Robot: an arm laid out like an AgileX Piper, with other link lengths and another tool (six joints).
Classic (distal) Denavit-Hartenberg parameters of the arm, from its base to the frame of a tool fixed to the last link. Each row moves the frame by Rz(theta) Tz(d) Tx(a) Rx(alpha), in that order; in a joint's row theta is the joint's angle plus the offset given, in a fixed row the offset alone. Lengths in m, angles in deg.
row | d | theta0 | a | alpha
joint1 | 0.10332 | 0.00 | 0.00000 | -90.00
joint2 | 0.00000 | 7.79 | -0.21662 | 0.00
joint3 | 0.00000 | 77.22 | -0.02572 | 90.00
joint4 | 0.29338 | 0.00 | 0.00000 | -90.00
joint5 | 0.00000 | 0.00 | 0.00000 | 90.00
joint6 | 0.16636 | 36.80 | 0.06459 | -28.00
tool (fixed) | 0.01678 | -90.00 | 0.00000 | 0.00
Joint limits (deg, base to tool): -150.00..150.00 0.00..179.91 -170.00..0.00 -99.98..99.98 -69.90..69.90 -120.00..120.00
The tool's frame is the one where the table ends.
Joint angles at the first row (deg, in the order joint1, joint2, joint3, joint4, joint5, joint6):
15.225 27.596 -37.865 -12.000 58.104 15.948
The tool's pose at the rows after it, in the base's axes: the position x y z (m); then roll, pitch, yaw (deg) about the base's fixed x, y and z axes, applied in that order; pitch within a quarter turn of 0, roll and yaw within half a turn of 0:
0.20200 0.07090 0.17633 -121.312 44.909 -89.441
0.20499 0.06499 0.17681 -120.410 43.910 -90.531
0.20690 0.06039 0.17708 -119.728 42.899 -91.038
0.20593 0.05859 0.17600 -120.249 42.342 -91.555
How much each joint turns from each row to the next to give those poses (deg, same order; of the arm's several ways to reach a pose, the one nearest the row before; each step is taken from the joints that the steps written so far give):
-0.001 0.001 -0.001 -1.581 -0.055 1.399
0.002 0.000 0.000 -2.426 0.000 1.663
0.002 -0.001 0.001 -1.751 0.001 0.802
-0.005 -0.001 0.000 -0.377 0.513 -0.144

